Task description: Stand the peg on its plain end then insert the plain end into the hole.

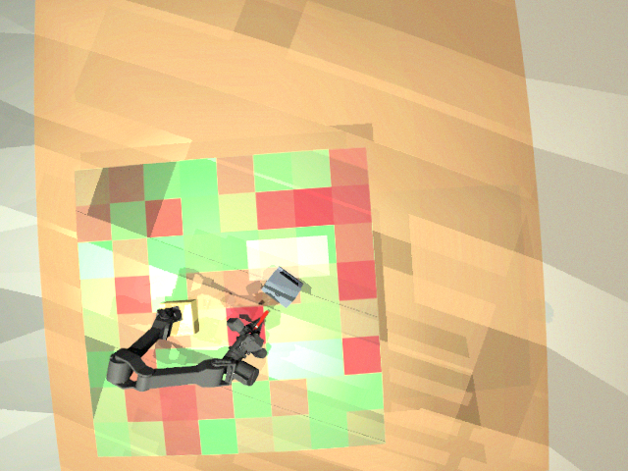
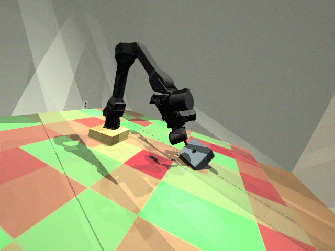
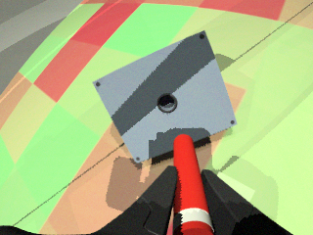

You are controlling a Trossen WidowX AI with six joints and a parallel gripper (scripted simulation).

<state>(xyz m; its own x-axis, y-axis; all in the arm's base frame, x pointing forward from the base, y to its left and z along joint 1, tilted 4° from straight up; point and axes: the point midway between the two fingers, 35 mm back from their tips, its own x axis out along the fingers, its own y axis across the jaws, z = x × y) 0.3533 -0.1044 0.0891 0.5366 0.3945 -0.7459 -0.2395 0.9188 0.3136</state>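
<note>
Now: gripper tip 9 cm short of the grey sloped panel, 8 cm to the right of it and 9 cm above it. Also, from my gripper tip: red peg (1 cm behind, 1 cm to the right, 1 cm above).
</note>
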